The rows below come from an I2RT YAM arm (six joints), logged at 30 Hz.
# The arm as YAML. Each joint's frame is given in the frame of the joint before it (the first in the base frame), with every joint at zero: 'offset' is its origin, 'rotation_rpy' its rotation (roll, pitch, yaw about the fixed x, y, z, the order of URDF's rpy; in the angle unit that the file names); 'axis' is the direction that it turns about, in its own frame. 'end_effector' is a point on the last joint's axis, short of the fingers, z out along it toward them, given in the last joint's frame.
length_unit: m
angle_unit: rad
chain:
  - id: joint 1
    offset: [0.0, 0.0, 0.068]
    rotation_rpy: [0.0, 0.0, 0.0]
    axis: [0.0, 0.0, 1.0]
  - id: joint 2
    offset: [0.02, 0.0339, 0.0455]
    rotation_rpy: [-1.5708, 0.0, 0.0]
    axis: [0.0, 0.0, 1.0]
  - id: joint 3
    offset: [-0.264, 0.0, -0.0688]
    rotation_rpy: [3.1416, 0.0, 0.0]
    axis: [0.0, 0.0, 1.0]
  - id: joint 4
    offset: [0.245, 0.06, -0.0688]
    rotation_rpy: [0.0, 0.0, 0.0]
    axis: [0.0, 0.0, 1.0]
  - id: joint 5
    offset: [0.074, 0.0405, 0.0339]
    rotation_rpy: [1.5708, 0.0, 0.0]
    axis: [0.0, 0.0, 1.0]
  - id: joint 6
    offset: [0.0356, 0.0, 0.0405]
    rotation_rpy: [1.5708, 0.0, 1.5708]
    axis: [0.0, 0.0, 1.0]
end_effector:
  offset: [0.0, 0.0, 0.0]
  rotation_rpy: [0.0, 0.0, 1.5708]
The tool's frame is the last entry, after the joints.
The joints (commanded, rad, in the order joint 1, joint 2, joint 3, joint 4, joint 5, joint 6), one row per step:
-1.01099, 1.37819, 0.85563, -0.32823, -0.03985, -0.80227
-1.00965, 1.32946, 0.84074, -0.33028, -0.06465, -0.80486
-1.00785, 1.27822, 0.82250, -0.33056, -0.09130, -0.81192
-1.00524, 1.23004, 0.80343, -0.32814, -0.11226, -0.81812
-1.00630, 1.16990, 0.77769, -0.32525, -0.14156, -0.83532
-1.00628, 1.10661, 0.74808, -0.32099, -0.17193, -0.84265
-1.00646, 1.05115, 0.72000, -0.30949, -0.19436, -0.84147
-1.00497, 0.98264, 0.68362, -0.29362, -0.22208, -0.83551
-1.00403, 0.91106, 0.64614, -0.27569, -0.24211, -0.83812
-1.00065, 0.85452, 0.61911, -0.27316, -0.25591, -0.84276
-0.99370, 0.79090, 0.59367, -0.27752, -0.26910, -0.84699
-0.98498, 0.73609, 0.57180, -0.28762, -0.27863, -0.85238
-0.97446, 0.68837, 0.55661, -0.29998, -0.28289, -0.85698
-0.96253, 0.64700, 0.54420, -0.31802, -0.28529, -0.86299
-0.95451, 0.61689, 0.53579, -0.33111, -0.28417, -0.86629
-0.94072, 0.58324, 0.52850, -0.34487, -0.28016, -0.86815
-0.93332, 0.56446, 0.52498, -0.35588, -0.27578, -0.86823
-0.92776, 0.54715, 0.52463, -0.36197, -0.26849, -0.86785
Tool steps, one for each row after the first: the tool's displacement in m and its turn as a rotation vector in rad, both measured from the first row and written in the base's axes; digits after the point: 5 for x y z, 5 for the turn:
-0.00307, 0.00725, 0.00784, -0.01819, -0.03107, 0.01991
-0.00644, 0.01531, 0.01491, -0.03863, -0.06091, 0.04533
-0.00966, 0.02307, 0.02068, -0.06028, -0.08663, 0.06744
-0.01474, 0.03251, 0.02659, -0.08937, -0.11367, 0.10002
-0.01998, 0.04279, 0.03128, -0.11495, -0.14637, 0.12794
-0.02454, 0.05138, 0.03467, -0.14064, -0.17881, 0.14471
-0.02983, 0.06215, 0.03762, -0.17024, -0.22078, 0.16502
-0.03557, 0.07282, 0.04003, -0.21076, -0.25464, 0.18566
-0.03990, 0.08174, 0.04107, -0.23669, -0.27450, 0.20445
-0.04438, 0.09192, 0.04256, -0.26387, -0.29530, 0.22627
-0.04806, 0.10094, 0.04265, -0.28292, -0.30869, 0.24707
-0.05103, 0.10882, 0.04328, -0.30060, -0.31890, 0.26477
-0.05351, 0.11598, 0.04304, -0.31120, -0.32347, 0.28262
-0.05551, 0.12093, 0.04289, -0.31991, -0.32623, 0.29200
-0.05728, 0.12670, 0.04334, -0.33135, -0.33128, 0.30400
-0.05848, 0.12989, 0.04336, -0.33540, -0.33231, 0.30793
-0.05974, 0.13249, 0.04473, -0.34626, -0.33502, 0.30768

